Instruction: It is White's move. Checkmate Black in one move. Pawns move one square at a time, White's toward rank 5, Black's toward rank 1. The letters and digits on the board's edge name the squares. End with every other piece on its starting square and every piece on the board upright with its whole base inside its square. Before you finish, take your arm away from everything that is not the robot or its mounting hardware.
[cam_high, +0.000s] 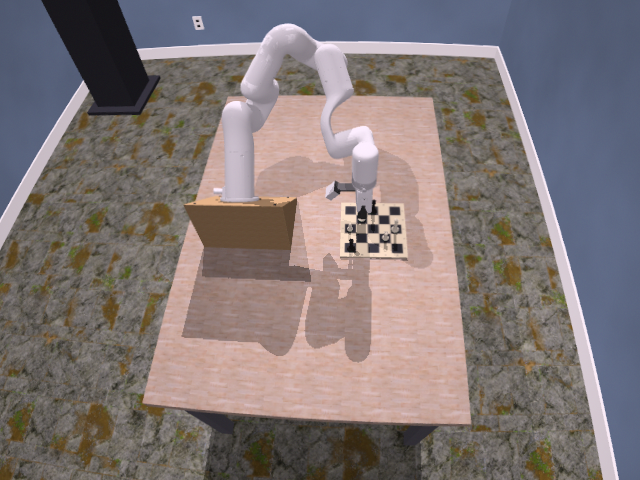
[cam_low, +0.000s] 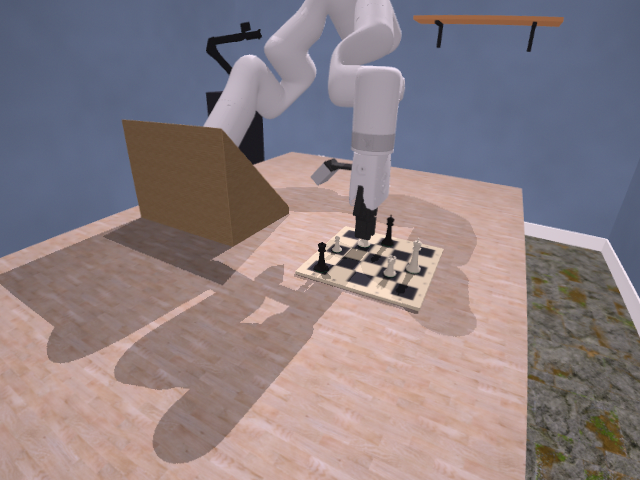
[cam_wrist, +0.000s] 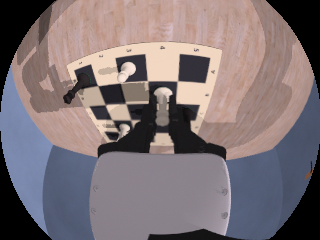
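The white chess piece lies 10 mm below my hand. Round my hand: tall black piece (40 mm ahead, 40 mm to the left, 10 mm below); white pawn (40 mm behind, 40 mm to the right, 30 mm below); small chessboard (40 mm ahead, 40 mm to the right, 50 mm below).
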